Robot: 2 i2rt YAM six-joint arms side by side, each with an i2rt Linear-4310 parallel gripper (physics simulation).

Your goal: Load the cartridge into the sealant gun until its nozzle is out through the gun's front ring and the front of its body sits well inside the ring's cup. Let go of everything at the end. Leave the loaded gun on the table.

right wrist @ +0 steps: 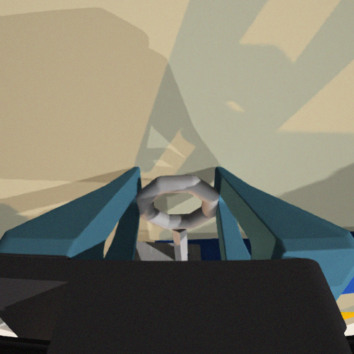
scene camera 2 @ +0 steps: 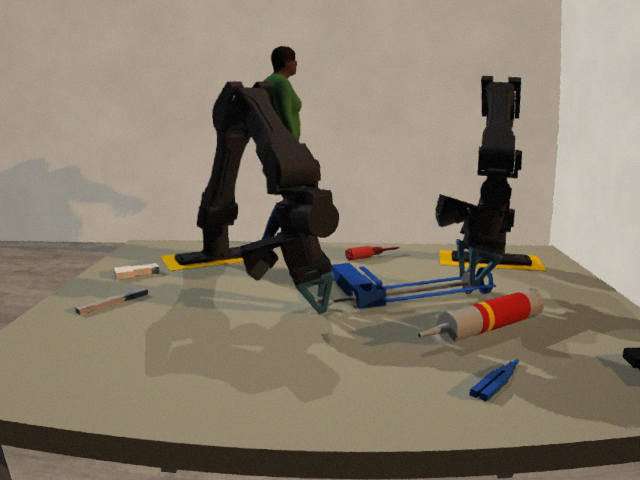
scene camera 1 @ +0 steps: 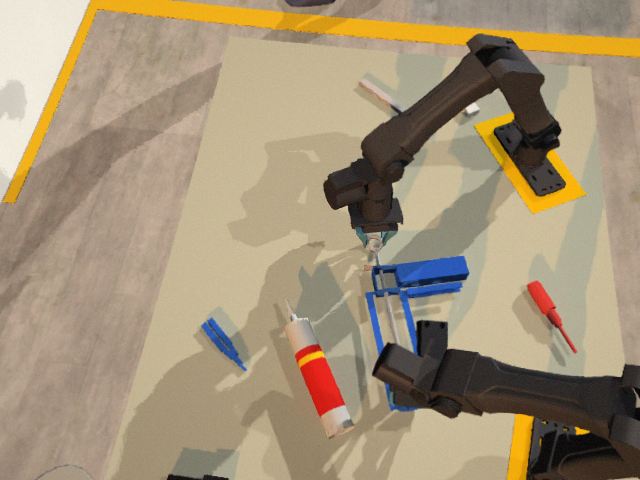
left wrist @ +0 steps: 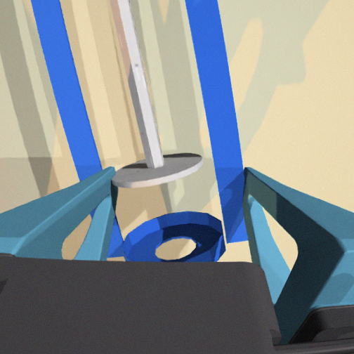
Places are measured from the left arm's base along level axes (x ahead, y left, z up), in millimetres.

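Where they show: left gripper, fingertip midpoint: [scene camera 2: 468, 282]; right gripper, fingertip midpoint: [scene camera 2: 320, 309] [scene camera 1: 373, 245]; left arm's base at its link origin: [scene camera 1: 548, 479]; right arm's base at its link origin: [scene camera 2: 216, 257] [scene camera 1: 527, 158].
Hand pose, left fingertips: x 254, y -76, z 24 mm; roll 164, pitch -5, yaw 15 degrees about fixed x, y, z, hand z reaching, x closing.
Each offset is from my left fingertips to the top centre of the thing. "spot": to the spot under its first point.
The blue sealant gun {spot: 235 mm right, 17 mm ahead, 8 mm up} [scene camera 1: 431, 269] [scene camera 2: 356, 284] lies with its frame rails [left wrist: 212, 75] between the two arms. My left gripper [scene camera 2: 467, 281] [left wrist: 179, 177] is shut on the gun's frame by the front ring [left wrist: 175, 219]; in scene camera 1 its wrist hides this end. The plunger disc [left wrist: 160, 175] sits close behind the front ring. My right gripper [scene camera 1: 374, 241] [scene camera 2: 321, 310] [right wrist: 177, 177] is shut on the grey pull ring [right wrist: 178, 181] at the rod's rear end. The red and white cartridge {14 mm left, 187 mm ahead, 27 mm up} [scene camera 1: 319, 379] [scene camera 2: 509, 312] lies outside the gun, beside the frame, nozzle towards the handle end.
Blue pliers {29 mm left, 356 mm ahead, 14 mm down} [scene camera 1: 219, 338] [scene camera 2: 491, 382] lie beyond the cartridge. A red screwdriver {216 mm right, 227 mm back, 3 mm up} [scene camera 1: 540, 297] [scene camera 2: 361, 252] lies on the handle side. A thin stick {661 mm right, 219 mm ahead, 13 mm down} [scene camera 1: 379, 94] [scene camera 2: 111, 302] and a white block {713 mm right, 44 mm ahead, 9 mm down} [scene camera 1: 471, 109] [scene camera 2: 135, 271] lie near the right arm. A black object {spot: 259 mm left, 312 mm ahead, 9 mm down} [scene camera 1: 197, 476] [scene camera 2: 631, 356] shows at the edge.
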